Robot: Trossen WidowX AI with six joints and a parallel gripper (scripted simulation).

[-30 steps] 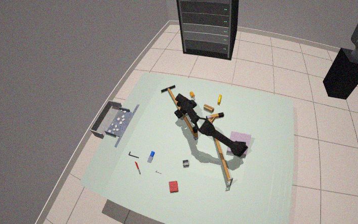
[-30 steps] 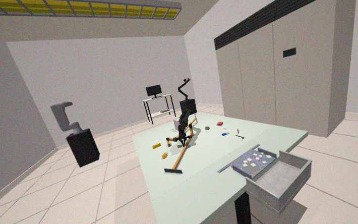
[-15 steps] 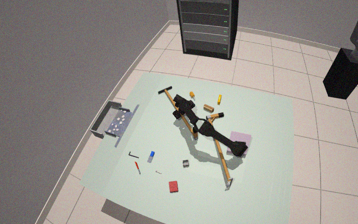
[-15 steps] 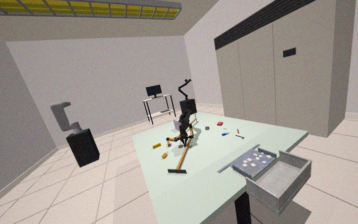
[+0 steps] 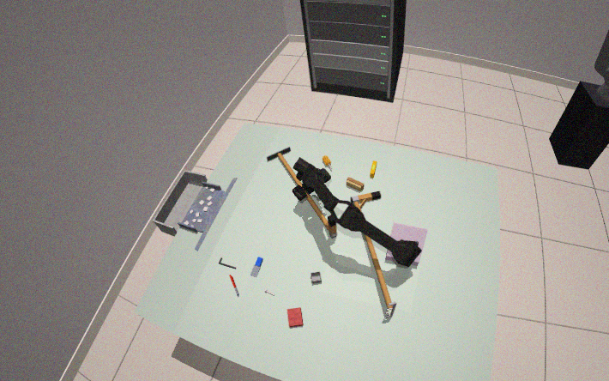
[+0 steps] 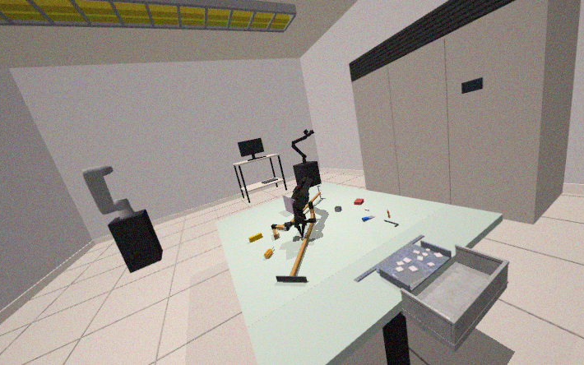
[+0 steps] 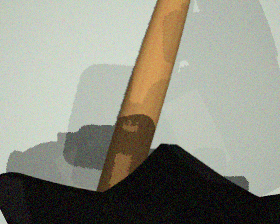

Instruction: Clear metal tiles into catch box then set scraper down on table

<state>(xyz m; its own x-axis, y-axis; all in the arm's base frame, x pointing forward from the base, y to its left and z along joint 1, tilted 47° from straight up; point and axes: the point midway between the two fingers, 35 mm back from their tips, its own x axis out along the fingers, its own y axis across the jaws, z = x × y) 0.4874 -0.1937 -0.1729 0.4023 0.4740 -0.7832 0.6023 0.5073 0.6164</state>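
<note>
Right now the long scraper is 30 mm ahead of my gripper tip and 30 mm above it. Round my gripper tip: yellow block (300 mm behind, 190 mm to the right, 10 mm below); then orange part (200 mm to the right, 50 mm behind, 10 mm below); then wooden block (210 mm behind, 80 mm to the right, 10 mm below).
</note>
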